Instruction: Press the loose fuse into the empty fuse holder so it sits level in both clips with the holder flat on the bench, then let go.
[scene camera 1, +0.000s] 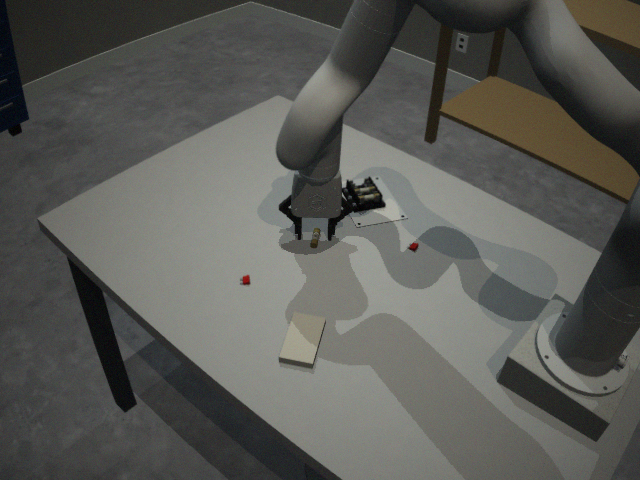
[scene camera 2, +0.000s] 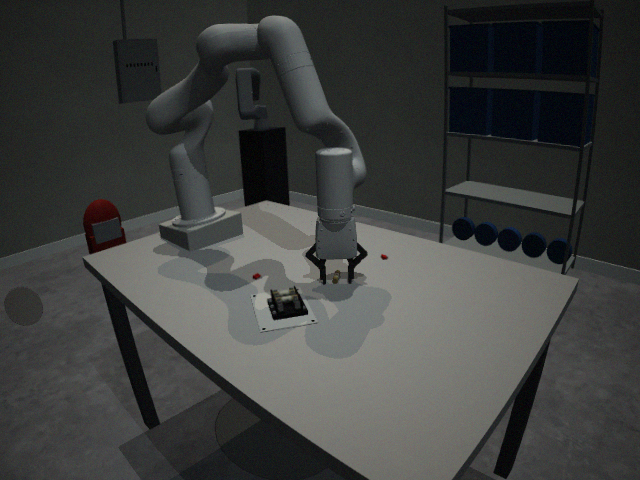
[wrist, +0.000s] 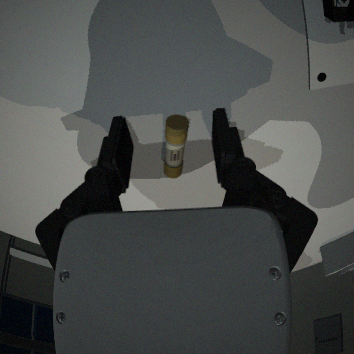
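Observation:
The loose fuse (scene camera 1: 315, 237) (scene camera 2: 336, 276) (wrist: 174, 147), with brass end caps and a pale printed middle, lies between my gripper's fingers, with a gap on both sides. My gripper (scene camera 1: 314, 237) (scene camera 2: 337, 281) (wrist: 169, 126) points down with its fingers apart and is open, holding nothing. The black fuse holder (scene camera 1: 366, 194) (scene camera 2: 287, 304) stands on a white plate (scene camera 1: 390, 215) (scene camera 2: 270, 324) (wrist: 332, 60), with fuses showing in it. Which position of the holder is empty cannot be told. A corner of the holder (wrist: 340, 11) shows at the wrist view's top right.
One small red part (scene camera 1: 245, 280) (scene camera 2: 384, 256) and another red part (scene camera 1: 413, 246) (scene camera 2: 256, 276) lie on the table (scene camera 1: 206, 330) (scene camera 2: 413, 361). A cream block (scene camera 1: 303, 338) lies near the table edge in scene camera 1. The arm's base block (scene camera 1: 553, 387) (scene camera 2: 206, 232) stands on the table.

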